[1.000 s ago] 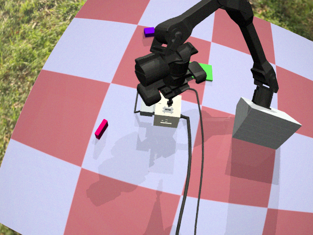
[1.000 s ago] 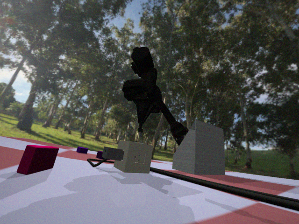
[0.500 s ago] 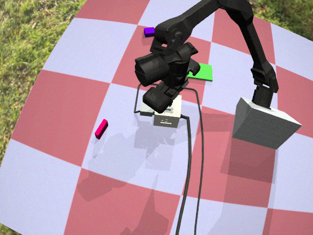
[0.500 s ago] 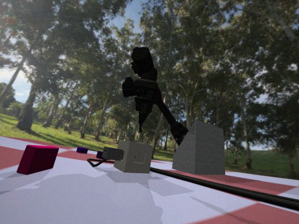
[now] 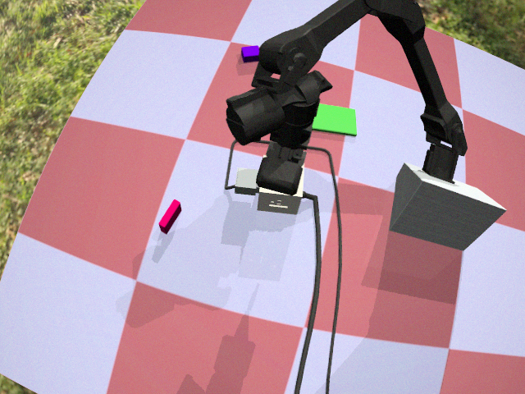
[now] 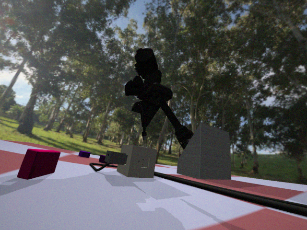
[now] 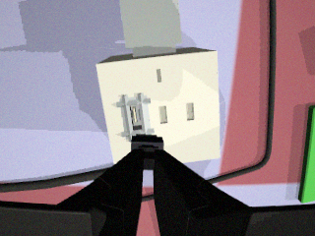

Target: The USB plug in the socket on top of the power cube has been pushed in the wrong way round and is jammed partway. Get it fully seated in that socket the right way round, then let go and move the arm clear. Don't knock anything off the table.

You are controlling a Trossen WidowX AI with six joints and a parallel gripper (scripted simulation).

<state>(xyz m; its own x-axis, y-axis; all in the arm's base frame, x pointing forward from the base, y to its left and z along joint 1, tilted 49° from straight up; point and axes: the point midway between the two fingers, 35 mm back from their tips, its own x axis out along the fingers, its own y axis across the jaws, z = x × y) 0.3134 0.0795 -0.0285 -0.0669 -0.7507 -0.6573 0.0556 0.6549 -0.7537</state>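
Right now the black USB plug is 2 cm below my gripper tip. From my gripper tip the other things lie so: green pad 22 cm to the right, 13 cm below, 7 cm behind; then socket 7 cm below, 1 cm to the left; then magenta block 19 cm ahead, 12 cm below, 9 cm to the left.
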